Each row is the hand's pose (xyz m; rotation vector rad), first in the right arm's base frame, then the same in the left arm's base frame.
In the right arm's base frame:
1: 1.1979 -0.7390 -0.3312 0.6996 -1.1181 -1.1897
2: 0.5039 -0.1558 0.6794 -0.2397 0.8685 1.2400
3: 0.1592 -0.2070 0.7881 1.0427 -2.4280 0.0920
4: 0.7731 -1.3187 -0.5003 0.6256 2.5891 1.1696
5: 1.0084 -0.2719 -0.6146 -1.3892 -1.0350 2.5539
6: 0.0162 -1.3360 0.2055 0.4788 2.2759 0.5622
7: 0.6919 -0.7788 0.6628 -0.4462 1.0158 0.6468
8: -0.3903 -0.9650 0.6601 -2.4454 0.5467 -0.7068
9: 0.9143 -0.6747 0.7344 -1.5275 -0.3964 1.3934
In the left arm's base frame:
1: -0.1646 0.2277 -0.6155 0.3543 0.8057 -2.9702
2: -0.0659 -1.0130 -0.0731 2.0700 0.3271 0.5207
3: -0.2281 -1.1542 0.2219 -0.1896 -1.2977 -2.3424
4: -0.7634 0.4994 -0.2798 -1.9792 -0.1444 -1.6650
5: 0.2998 0.3155 -0.2822 0.0293 -1.0116 0.6244
6: -1.1569 -0.2776 0.2794 -2.2467 -0.7955 -1.2099
7: -0.5948 -0.7715 -0.3658 1.9757 1.0512 0.4049
8: -1.0347 -0.8851 0.6339 -0.5204 1.8823 0.6570
9: -0.4623 -0.8353 -0.5751 0.4589 0.0765 0.3294

